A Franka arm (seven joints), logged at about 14 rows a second.
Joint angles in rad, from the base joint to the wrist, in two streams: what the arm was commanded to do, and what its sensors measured. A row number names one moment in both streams.
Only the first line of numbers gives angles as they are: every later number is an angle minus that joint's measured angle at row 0.
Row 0, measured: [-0.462, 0.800, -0.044, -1.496, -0.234, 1.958, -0.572]
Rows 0 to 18, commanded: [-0.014, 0.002, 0.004, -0.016, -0.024, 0.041, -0.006]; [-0.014, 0.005, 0.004, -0.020, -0.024, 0.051, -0.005]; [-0.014, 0.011, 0.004, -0.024, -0.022, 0.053, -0.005]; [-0.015, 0.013, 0.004, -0.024, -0.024, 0.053, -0.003]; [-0.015, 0.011, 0.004, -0.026, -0.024, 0.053, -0.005]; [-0.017, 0.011, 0.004, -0.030, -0.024, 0.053, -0.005]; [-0.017, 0.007, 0.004, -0.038, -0.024, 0.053, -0.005]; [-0.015, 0.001, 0.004, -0.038, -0.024, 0.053, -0.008]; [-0.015, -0.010, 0.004, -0.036, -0.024, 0.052, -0.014]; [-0.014, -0.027, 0.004, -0.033, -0.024, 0.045, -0.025]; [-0.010, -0.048, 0.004, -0.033, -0.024, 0.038, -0.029]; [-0.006, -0.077, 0.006, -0.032, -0.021, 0.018, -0.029]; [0.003, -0.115, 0.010, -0.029, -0.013, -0.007, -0.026]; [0.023, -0.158, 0.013, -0.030, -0.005, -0.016, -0.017]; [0.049, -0.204, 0.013, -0.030, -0.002, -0.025, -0.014]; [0.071, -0.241, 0.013, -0.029, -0.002, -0.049, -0.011]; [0.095, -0.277, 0.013, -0.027, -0.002, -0.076, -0.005]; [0.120, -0.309, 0.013, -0.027, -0.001, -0.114, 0.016]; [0.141, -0.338, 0.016, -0.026, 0.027, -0.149, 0.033]
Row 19, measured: [0.107, -0.270, 0.017, 0.006, 0.000, -0.100, 0.006]
